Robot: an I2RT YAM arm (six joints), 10 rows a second.
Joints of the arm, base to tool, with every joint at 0 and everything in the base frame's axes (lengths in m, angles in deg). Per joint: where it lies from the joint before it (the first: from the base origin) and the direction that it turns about. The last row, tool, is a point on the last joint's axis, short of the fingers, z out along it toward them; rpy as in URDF.
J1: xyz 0 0 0.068 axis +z
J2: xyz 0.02 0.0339 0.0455 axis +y
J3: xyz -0.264 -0.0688 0 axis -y
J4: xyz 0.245 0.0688 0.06 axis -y
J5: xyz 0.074 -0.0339 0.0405 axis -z
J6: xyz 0.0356 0 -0.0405 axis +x
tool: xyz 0 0 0 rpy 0 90 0
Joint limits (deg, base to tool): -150..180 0..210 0..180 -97..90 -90..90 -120..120
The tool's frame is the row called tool.
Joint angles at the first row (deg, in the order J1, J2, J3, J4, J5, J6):
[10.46 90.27 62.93 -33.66 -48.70 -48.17]
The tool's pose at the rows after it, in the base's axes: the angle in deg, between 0 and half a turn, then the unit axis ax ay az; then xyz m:
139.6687 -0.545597 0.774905 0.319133 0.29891 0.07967 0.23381
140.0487 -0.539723 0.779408 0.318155 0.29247 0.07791 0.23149
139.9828 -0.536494 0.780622 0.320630 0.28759 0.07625 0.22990
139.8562 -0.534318 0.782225 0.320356 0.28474 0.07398 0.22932
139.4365 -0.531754 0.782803 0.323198 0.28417 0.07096 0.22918
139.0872 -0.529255 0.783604 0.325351 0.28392 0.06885 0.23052
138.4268 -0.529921 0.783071 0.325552 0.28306 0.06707 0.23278
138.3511 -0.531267 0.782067 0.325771 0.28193 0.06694 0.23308
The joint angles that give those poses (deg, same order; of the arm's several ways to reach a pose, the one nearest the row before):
[10.02 88.86 61.70 -33.40 -47.99 -46.94]
[9.93 87.54 59.95 -33.14 -47.64 -46.32]
[9.76 86.49 58.54 -32.70 -47.90 -45.97]
[9.41 85.78 57.75 -32.61 -47.99 -45.97]
[8.79 85.52 57.40 -32.43 -48.60 -46.05]
[8.35 85.26 57.39 -32.52 -49.04 -45.97]
[8.00 84.73 57.30 -32.43 -49.39 -46.05]
[8.00 84.46 57.13 -32.52 -49.48 -46.23]

